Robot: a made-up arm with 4 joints.
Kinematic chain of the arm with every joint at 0, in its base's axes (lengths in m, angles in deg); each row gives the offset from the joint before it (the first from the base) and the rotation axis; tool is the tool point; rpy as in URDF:
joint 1: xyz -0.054 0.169 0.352 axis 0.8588 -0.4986 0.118
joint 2: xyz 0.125 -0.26 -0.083 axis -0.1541 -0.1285 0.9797
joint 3: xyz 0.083 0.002 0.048 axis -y
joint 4: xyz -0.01 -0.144 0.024 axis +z
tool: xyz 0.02 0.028 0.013 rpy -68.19 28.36 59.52
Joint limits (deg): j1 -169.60..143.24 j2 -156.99..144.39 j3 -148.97..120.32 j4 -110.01..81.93
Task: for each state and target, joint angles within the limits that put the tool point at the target. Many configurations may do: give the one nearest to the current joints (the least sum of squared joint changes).
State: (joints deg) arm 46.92 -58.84 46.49 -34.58
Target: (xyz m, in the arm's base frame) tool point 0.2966 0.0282 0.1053
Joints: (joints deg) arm 91.78 -24.62 27.65 -41.85
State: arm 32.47 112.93 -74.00 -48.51
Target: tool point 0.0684 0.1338 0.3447
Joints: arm 67.11 141.85 -70.29 -70.54
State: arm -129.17 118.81 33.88 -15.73
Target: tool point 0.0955 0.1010 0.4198
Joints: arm -103.42 134.10 24.56 -14.29
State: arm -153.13 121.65 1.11 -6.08
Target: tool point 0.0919 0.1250 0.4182
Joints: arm -127.27 137.99 3.97 5.00
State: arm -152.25 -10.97 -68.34 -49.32
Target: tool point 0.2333 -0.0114 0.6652
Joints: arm -112.46 -13.43 -104.14 -19.40
